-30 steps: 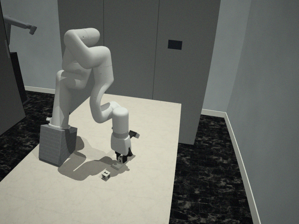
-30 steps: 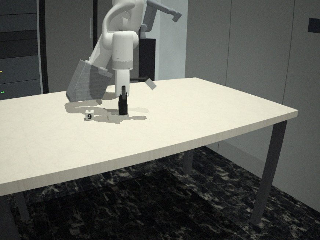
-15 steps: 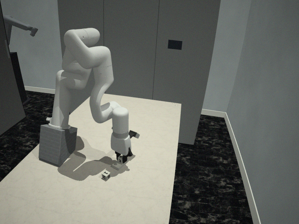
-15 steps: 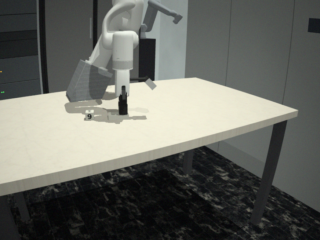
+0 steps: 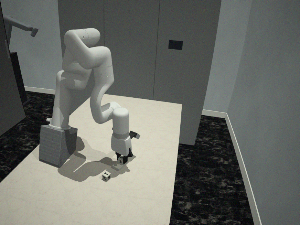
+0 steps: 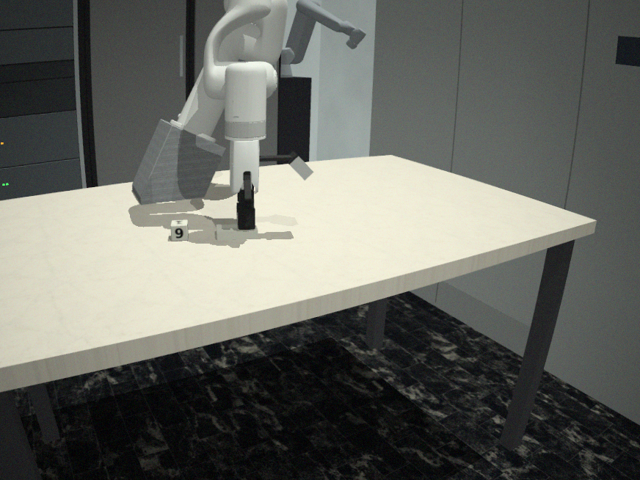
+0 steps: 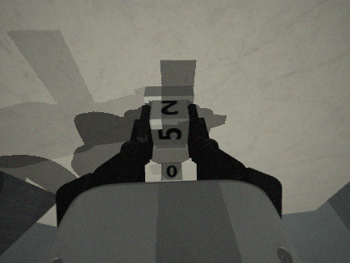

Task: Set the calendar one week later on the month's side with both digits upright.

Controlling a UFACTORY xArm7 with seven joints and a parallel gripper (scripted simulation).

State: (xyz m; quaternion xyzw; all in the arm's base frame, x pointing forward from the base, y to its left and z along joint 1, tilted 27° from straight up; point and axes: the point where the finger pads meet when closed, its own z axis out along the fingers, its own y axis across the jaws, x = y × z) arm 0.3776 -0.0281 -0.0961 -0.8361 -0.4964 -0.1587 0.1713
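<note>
Now: the tray 1 cm behind my hand, 2 cm to the right of it and 3 cm below it. Also, from my hand: digit cube 6 cm behind, 11 cm to the right, 2 cm below.
</note>
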